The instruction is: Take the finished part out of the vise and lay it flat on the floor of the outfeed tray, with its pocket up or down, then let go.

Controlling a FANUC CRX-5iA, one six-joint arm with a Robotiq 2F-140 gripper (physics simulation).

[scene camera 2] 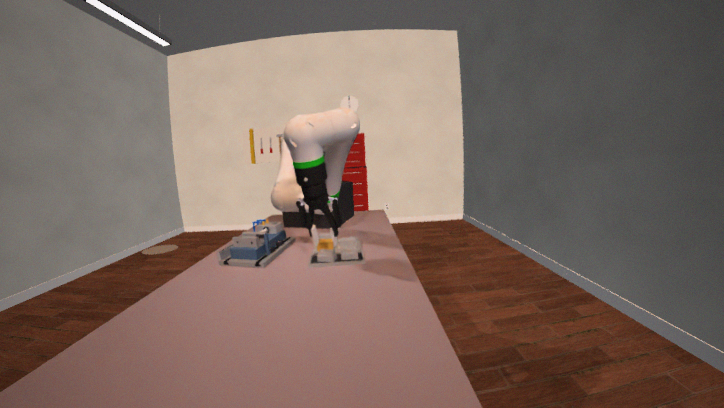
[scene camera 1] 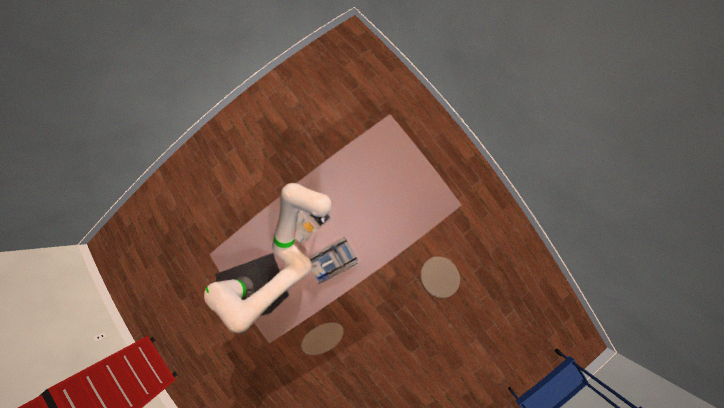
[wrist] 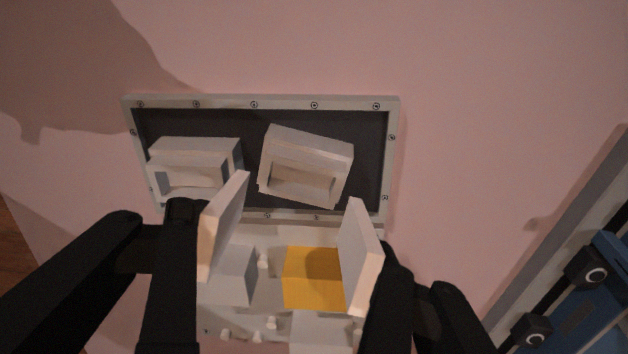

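Where they show: gripper, fingertip midpoint: (scene camera 2: 326, 244) (wrist: 294, 207); arm's base, origin of the base link: (scene camera 1: 243, 288).
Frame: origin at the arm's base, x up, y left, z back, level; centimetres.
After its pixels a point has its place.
Note:
My gripper (scene camera 2: 323, 233) @(y 1.6, x -17.7, z -60.7 cm) (wrist: 294, 207) @(y 1.6, x -17.7, z -60.7 cm) is open and empty, above the near edge of the outfeed tray (wrist: 345, 102) @(y -1.6, x -22.9, z -65.2 cm) (scene camera 2: 336, 264) @(y 4.3, x -23.5, z -65.7 cm). Two light grey parts are in the tray. One part (wrist: 306, 167) @(y 1.0, x -20.0, z -62.1 cm) (scene camera 2: 326, 256) @(y 1.3, x -21.4, z -62.9 cm), on the vise side, is turned askew, its pocket showing in the wrist view; whether it lies fully flat is hard to tell. The other part (wrist: 192, 172) (scene camera 2: 349, 246) stands nearly square to the tray's short side, its pocket also showing, partly hidden by a finger. The blue and grey vise (scene camera 1: 334, 261) @(y -26.7, x -14.4, z -48.4 cm) (scene camera 2: 248, 250) @(y -26.1, x -18.5, z -58.7 cm) (wrist: 575, 305) @(y -19.8, x -20.9, z -47.6 cm) stands beside; whether its jaws hold anything is unclear.
A pale grey fixture with pegs and raised blocks adjoins the tray's near side, below the fingers. A yellow block (wrist: 315, 277) @(y 1.3, x -19.9, z -52.1 cm) (scene camera 2: 324, 244) @(y 0.9, x -20.7, z -52.1 cm) (scene camera 1: 308, 227) @(y 0.8, x -19.7, z -50.3 cm) sits on it. The black robot base (scene camera 1: 255, 273) @(y 1.4, x -1.2, z -12.1 cm) stands at the end of the pink table (scene camera 1: 385, 172) @(y -9.5, x -24.1, z -111.9 cm) (scene camera 2: 263, 329) @(y -13.7, x -24.1, z -96.9 cm).

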